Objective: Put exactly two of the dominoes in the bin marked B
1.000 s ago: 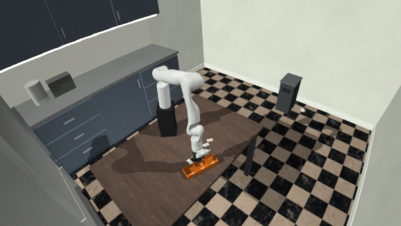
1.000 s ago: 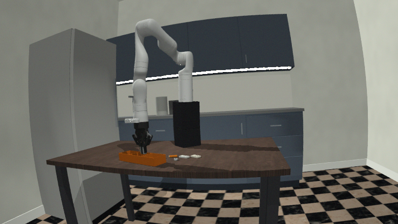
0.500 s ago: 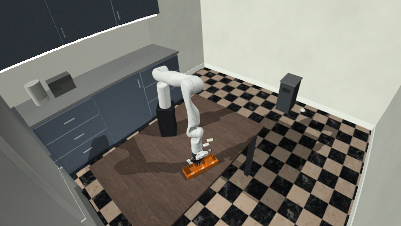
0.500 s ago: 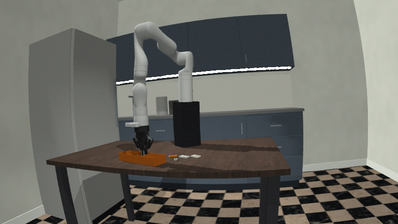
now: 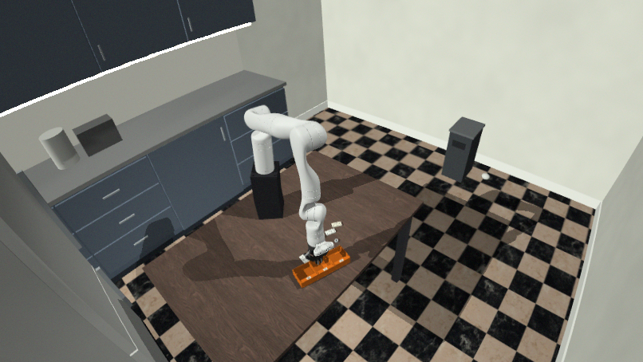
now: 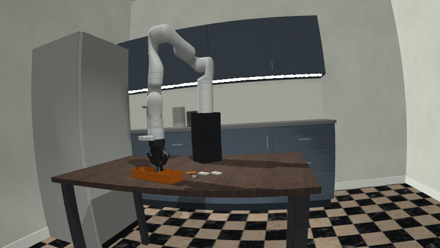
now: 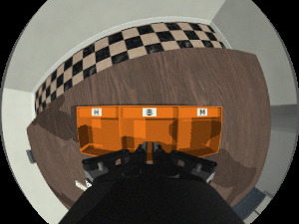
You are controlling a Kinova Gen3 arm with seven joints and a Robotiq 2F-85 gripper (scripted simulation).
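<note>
Now: the orange bin tray 3 cm ahead of my hand and 2 cm below it. From my hand the other things lie so: blue marker (7 cm behind, 5 cm to the left, 3 cm below); small nut (15 cm to the left, 6 cm behind, 3 cm below); orange marker (11 cm behind, 10 cm to the left, 3 cm below).
</note>
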